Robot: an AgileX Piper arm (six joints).
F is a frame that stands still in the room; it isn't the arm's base.
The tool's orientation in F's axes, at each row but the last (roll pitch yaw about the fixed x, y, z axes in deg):
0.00, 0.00, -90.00
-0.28, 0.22, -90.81
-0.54, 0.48, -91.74
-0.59, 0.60, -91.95
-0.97, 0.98, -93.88
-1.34, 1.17, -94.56
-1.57, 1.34, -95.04
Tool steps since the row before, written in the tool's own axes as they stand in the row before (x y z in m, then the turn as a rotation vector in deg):
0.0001, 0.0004, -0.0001, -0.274, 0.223, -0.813
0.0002, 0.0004, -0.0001, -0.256, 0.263, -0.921
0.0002, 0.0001, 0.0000, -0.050, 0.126, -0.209
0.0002, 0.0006, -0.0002, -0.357, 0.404, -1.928
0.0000, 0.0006, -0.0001, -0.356, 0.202, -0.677
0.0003, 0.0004, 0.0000, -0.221, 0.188, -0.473
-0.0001, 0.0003, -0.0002, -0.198, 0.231, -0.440
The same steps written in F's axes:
0.0004, -0.0001, -0.0001, 0.223, 0.274, -0.813
0.0004, -0.0002, -0.0001, 0.262, 0.256, -0.921
0.0001, -0.0002, 0.0000, 0.126, 0.048, -0.210
0.0006, -0.0002, -0.0002, 0.397, 0.364, -1.928
0.0006, 0.0000, -0.0001, 0.215, 0.354, -0.674
0.0004, -0.0003, 0.0000, 0.195, 0.216, -0.473
0.0003, 0.0001, -0.0002, 0.236, 0.188, -0.441

